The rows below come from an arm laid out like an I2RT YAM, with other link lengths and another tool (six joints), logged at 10 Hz.
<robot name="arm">
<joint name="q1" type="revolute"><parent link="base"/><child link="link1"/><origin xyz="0 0 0.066" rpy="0 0 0"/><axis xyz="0 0 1"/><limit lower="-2.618" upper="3.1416"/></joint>
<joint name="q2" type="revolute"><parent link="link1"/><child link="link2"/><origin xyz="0.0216 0.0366 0.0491" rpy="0 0 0"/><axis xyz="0 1 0"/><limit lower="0" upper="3.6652"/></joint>
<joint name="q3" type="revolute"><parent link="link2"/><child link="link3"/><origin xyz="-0.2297 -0.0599 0" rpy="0 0 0"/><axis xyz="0 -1 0"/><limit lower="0" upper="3.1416"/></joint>
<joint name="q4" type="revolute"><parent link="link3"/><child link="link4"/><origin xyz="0.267 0.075 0.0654" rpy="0 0 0"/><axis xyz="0 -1 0"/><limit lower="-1.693" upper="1.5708"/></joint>
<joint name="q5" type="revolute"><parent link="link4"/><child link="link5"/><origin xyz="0.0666 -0.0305 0.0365" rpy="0 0 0"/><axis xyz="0 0 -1"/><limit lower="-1.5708" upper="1.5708"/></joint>
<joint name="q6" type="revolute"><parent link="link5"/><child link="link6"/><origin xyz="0.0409 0 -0.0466" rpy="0 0 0"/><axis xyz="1 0 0"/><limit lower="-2.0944" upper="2.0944"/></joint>
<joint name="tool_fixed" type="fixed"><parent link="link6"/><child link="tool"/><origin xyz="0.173 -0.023 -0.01" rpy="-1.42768 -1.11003 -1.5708"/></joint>
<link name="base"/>
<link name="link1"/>
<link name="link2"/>
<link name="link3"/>
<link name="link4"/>
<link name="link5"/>
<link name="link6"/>
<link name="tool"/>
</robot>
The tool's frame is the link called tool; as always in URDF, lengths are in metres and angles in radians.
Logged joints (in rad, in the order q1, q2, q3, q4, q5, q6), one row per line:
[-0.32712 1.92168 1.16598 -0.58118 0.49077 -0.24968]
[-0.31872 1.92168 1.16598 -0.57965 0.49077 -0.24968]
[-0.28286 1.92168 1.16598 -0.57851 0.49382 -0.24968]
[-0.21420 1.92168 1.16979 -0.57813 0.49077 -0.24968]
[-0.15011 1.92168 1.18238 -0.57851 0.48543 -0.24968]
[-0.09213 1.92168 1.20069 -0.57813 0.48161 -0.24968]
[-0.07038 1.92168 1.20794 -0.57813 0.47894 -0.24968]
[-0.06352 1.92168 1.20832 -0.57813 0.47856 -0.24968]
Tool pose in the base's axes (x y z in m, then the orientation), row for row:
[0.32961 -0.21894 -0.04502 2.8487 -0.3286 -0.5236]
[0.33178 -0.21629 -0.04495 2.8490 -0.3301 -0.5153]
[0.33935 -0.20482 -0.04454 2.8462 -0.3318 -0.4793]
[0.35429 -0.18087 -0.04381 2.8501 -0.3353 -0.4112]
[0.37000 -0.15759 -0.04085 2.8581 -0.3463 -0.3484]
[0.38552 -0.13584 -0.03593 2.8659 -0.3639 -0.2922]
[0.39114 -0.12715 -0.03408 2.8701 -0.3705 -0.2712]
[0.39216 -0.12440 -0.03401 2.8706 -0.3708 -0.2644]
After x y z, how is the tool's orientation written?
As angles about the fixed x, y, z axes (roll, pitch, yaw), in radians.
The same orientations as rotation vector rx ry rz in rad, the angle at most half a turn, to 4 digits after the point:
[2.6451 -0.7785 0.3362]
[2.6487 -0.7679 0.3405]
[2.6619 -0.7211 0.3511]
[2.6936 -0.6319 0.3753]
[2.7219 -0.5494 0.4095]
[2.7435 -0.4755 0.4505]
[2.7525 -0.4476 0.4662]
[2.7553 -0.4383 0.4684]

